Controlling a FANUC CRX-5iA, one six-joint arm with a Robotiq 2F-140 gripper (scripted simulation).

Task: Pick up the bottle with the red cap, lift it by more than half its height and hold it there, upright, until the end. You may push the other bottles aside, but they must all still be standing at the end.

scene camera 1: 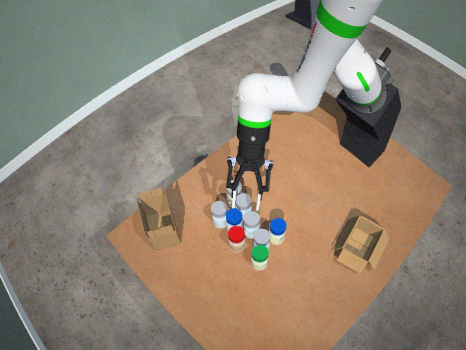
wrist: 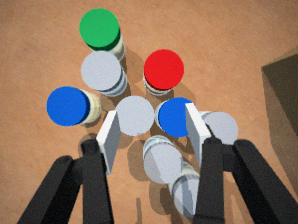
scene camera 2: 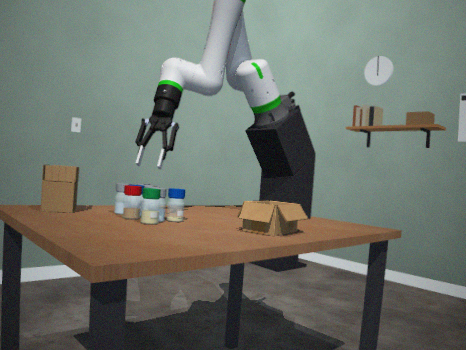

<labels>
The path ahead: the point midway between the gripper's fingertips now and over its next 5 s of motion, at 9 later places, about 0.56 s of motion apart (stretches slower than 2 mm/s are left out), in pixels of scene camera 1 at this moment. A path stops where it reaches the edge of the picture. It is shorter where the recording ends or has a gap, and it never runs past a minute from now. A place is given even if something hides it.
The gripper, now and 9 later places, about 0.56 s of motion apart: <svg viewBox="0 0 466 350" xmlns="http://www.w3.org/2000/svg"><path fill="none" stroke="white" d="M245 206L242 217L241 226L241 231L242 234L242 235L241 232L238 225L231 216L232 227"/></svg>
</labels>
